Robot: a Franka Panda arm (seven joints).
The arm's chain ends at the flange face. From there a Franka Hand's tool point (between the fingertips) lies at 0.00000 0.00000 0.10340 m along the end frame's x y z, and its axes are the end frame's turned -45 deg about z.
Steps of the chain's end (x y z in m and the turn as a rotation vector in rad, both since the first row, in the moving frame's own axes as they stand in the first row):
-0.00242 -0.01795 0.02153 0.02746 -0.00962 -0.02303
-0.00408 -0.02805 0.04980 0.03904 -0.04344 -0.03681
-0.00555 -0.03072 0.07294 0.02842 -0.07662 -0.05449
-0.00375 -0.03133 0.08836 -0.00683 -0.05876 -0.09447
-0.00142 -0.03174 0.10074 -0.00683 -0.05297 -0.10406
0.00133 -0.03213 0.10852 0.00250 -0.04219 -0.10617
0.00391 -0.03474 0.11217 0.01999 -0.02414 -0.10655
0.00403 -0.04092 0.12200 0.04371 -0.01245 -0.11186
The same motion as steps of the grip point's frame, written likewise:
0.01225 -0.01713 0.02149 0.02622 0.01261 -0.02303
0.01652 -0.02874 0.04962 0.05832 -0.00311 -0.03681
0.01407 -0.03322 0.07260 0.07427 -0.03408 -0.05449
0.01454 -0.02837 0.08818 0.03672 -0.04638 -0.09447
0.01690 -0.02659 0.10059 0.03263 -0.04228 -0.10406
0.02059 -0.02489 0.10843 0.03160 -0.02807 -0.10617
0.02686 -0.02500 0.11212 0.03120 -0.00293 -0.10655
0.03384 -0.03031 0.12189 0.03971 0.02210 -0.11186

